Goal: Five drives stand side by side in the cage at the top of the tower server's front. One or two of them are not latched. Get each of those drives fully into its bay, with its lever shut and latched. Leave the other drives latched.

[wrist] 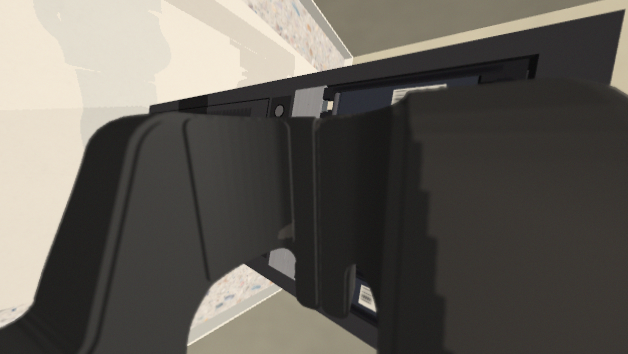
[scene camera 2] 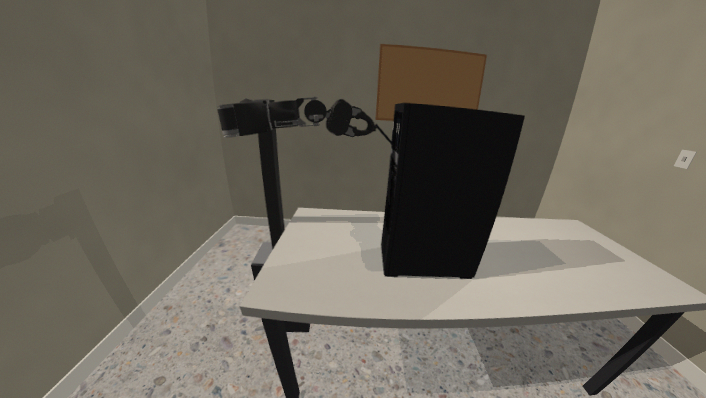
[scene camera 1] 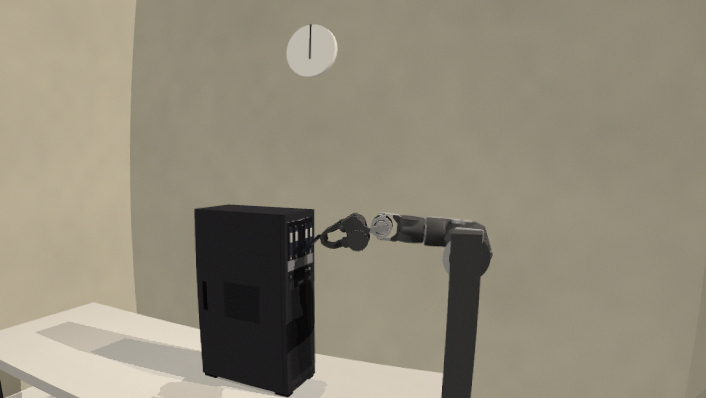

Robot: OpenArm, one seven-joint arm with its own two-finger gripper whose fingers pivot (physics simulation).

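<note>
The black tower server [scene camera 1: 240, 260] [scene camera 2: 445, 190] [wrist: 425, 62] stands upright on the table. Its drive cage shows in scene camera 1, with several drives [scene camera 1: 296, 235] side by side. One dark lever [scene camera 1: 312, 242] [scene camera 2: 384, 135] sticks out from the cage, slanting up towards the arm. My gripper [scene camera 1: 321, 236] [scene camera 2: 375, 128] [wrist: 332, 210] is shut, its fingertips at the lever's outer end; I cannot tell whether they touch it. In the wrist view the fingers hide the lever and most drives. An outer drive [wrist: 370, 97] shows above them, and a label of another drive [wrist: 366, 295] shows below.
The white table [scene camera 1: 95, 320] [scene camera 2: 345, 295] carries the tower. The arm's dark post [scene camera 1: 462, 320] [scene camera 2: 270, 190] stands opposite the tower's front. A silver strip [scene camera 1: 300, 263] [wrist: 307, 102] runs just below the drive cage. A brown board [scene camera 2: 430, 80] hangs on the wall behind the tower.
</note>
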